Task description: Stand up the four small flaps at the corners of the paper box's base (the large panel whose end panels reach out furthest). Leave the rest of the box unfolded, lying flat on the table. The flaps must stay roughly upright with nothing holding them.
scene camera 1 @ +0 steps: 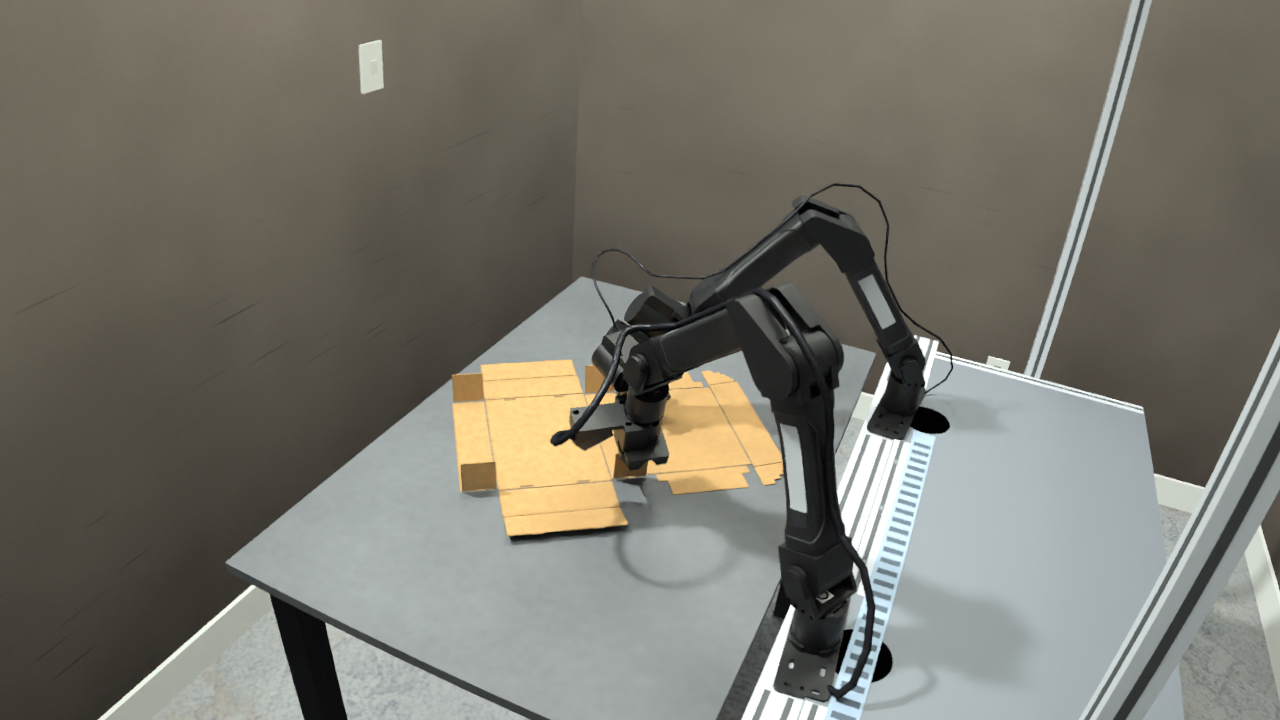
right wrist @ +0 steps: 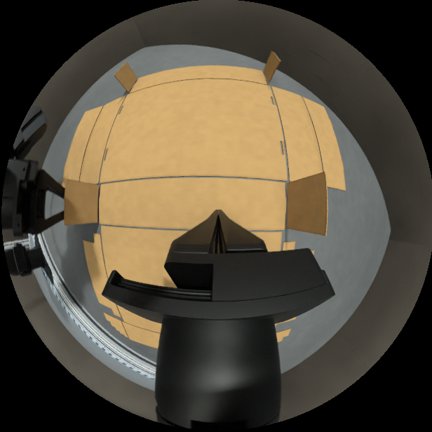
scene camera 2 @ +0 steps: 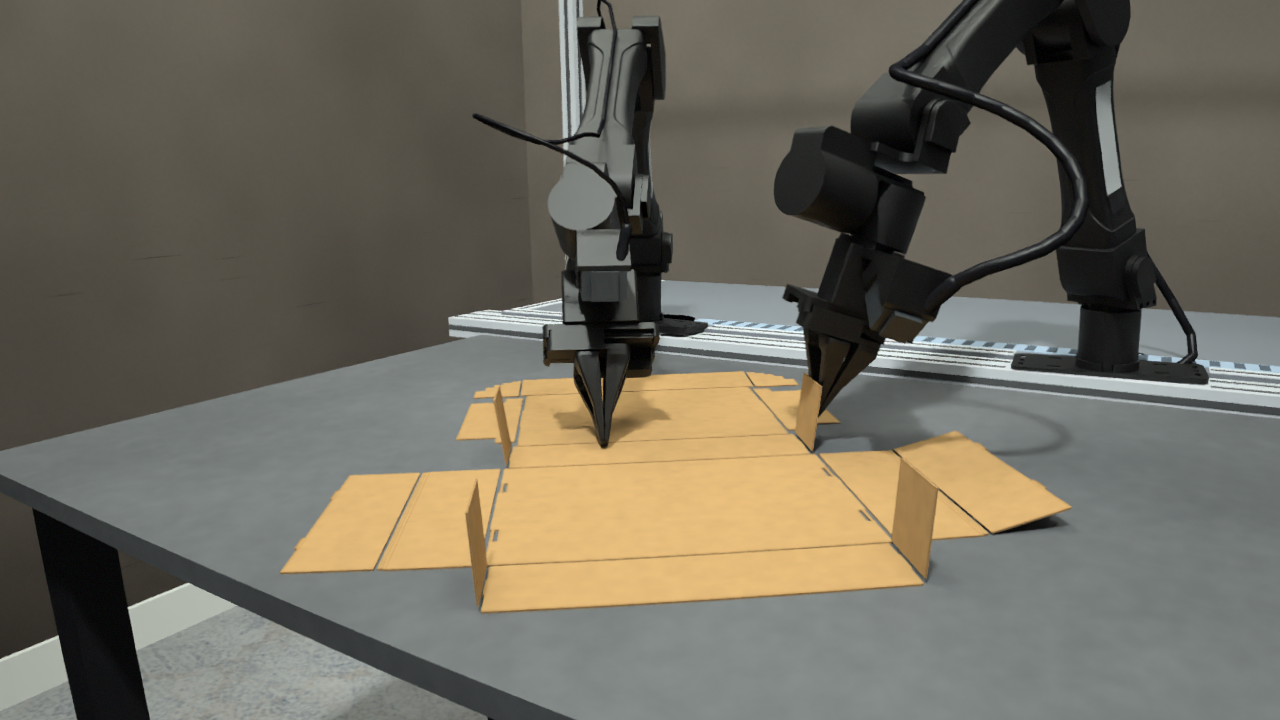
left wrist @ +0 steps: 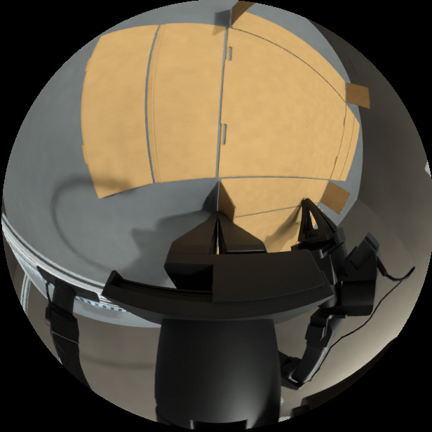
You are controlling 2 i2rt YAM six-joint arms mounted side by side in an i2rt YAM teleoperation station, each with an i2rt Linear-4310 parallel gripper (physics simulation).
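Frame: origin at the left arm's base, x ahead, y left, z up, level; centimetres.
Seen in the pictures: left gripper, fingertip midpoint: (scene camera 1: 633, 468) (scene camera 2: 812, 415); right gripper, fingertip midpoint: (scene camera 2: 604, 444); left arm's base, origin of the base link: (scene camera 1: 813, 642) (scene camera 2: 1105, 373); right arm's base, origin of the base link: (scene camera 1: 896, 410).
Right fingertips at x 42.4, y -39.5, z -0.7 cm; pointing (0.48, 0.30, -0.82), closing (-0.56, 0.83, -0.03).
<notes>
Pixels of each thing's top centre, then the offset from my right fingertips to it. "pt": a spot on its surface instead. Level surfaces: height alone.
- paper box's base, surface spot: (scene camera 2: 662, 510) (scene camera 1: 534, 434) pt dx +10.6, dy +10.8, dz -0.4 cm
- front left flap, surface spot: (scene camera 2: 477, 546) pt dx +26.1, dy +7.0, dz +2.4 cm
- front right flap, surface spot: (scene camera 2: 914, 519) pt dx +12.3, dy +28.3, dz +2.5 cm
- back left flap, surface spot: (scene camera 2: 503, 425) pt dx +5.7, dy -6.3, dz +2.5 cm
- back right flap, surface spot: (scene camera 2: 808, 411) pt dx -8.1, dy +15.6, dz +2.6 cm
- unfolded lid part, surface spot: (scene camera 2: 644, 416) pt dx -10.4, dy -1.5, dz -0.4 cm
- side panel, surface spot: (scene camera 2: 980, 483) (scene camera 1: 553, 521) pt dx -1.7, dy +30.6, dz +0.3 cm
- table, its level: dz -0.5 cm
The paper box's base (scene camera 1: 537, 438) (scene camera 2: 662, 510) (left wrist: 280, 100) (right wrist: 195, 130) lies flat. In scene camera 2, the front left flap (scene camera 2: 477, 546) (right wrist: 125, 76), front right flap (scene camera 2: 914, 519) (right wrist: 272, 66) and back left flap (scene camera 2: 503, 425) (left wrist: 335, 197) stand roughly upright. The back right flap (scene camera 2: 808, 411) (left wrist: 227, 200) (right wrist: 81, 202) also stands near upright. My left gripper (scene camera 2: 821, 411) (left wrist: 217, 215) is shut and empty, close by its outer side; whether it touches is unclear. My right gripper (scene camera 2: 604, 445) (left wrist: 304, 198) (right wrist: 218, 214) is shut and empty above the panels behind the base.
The unfolded lid part (scene camera 1: 707, 429) (scene camera 2: 644, 416) lies behind the base in scene camera 2. A side panel (scene camera 2: 980, 483) (scene camera 1: 568, 521) at the right there has its outer edge slightly raised off the table (scene camera 1: 429, 555) (scene camera 2: 1074, 626). Another side panel (scene camera 2: 393, 523) lies at the left.
</notes>
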